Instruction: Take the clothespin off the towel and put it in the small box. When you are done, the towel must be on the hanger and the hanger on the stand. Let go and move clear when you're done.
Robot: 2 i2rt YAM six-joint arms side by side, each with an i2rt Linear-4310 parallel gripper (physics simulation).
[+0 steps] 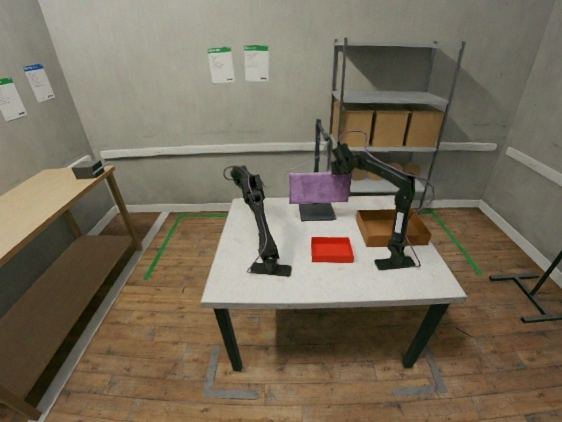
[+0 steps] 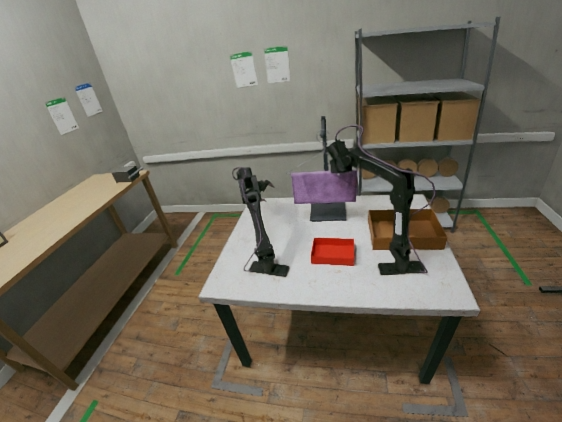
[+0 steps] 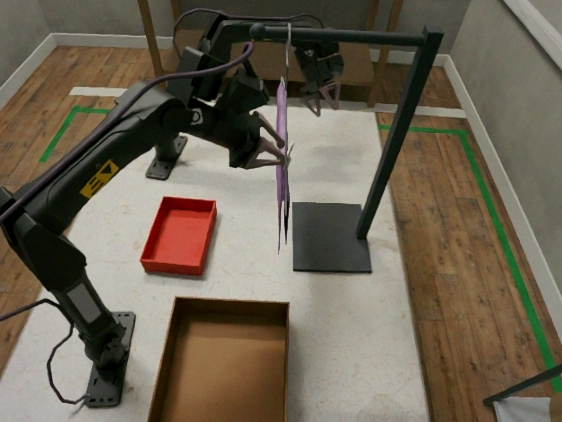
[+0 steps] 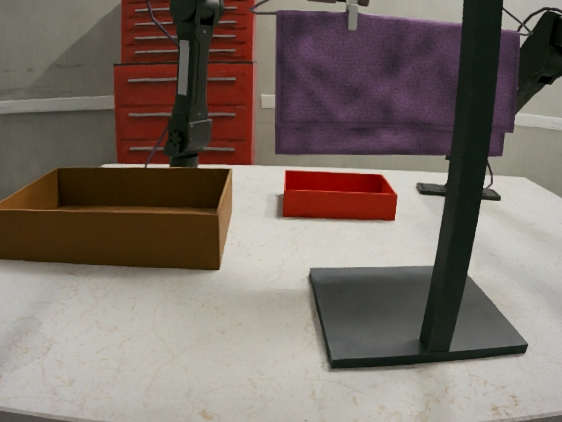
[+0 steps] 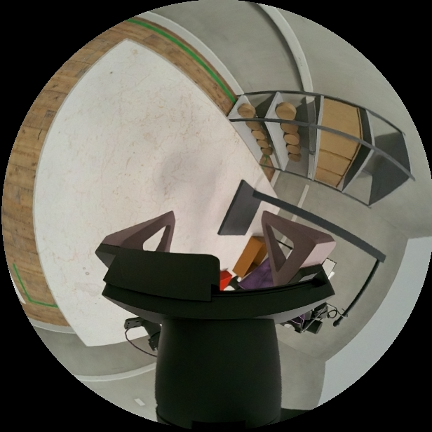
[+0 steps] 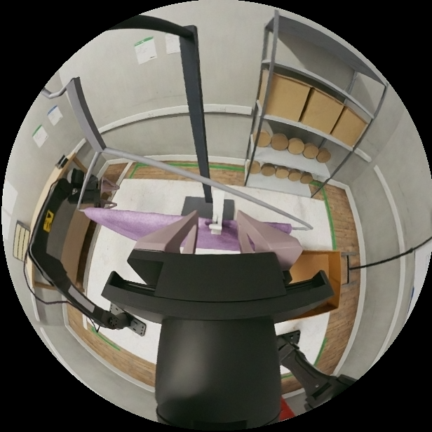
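Observation:
A pale clothespin [image 3: 289,151] [image 4: 352,19] [image 6: 217,205] is clipped on the top edge of the purple towel [image 1: 317,189] [image 2: 320,187] [image 4: 390,85]. The towel is folded over the wire hanger [image 3: 288,50] [image 6: 200,177], whose hook is over the arm of the dark stand [image 3: 395,140] [image 4: 462,175]. My right gripper [image 3: 283,152] [image 6: 217,214] is partly open at the towel's top, with the clothespin between its fingers and gaps beside it. My left gripper [image 3: 327,111] [image 5: 217,215] is open and empty, beyond the towel. The small red box [image 1: 331,255] [image 3: 182,237] [image 4: 340,206] is empty.
A larger brown box [image 1: 372,236] [image 3: 225,370] [image 4: 110,237] stands on the white table [image 1: 250,290], on the right arm's side. The stand's flat base [image 3: 330,240] [image 4: 385,310] rests on the table below and behind the towel. The stand's post rises close behind it.

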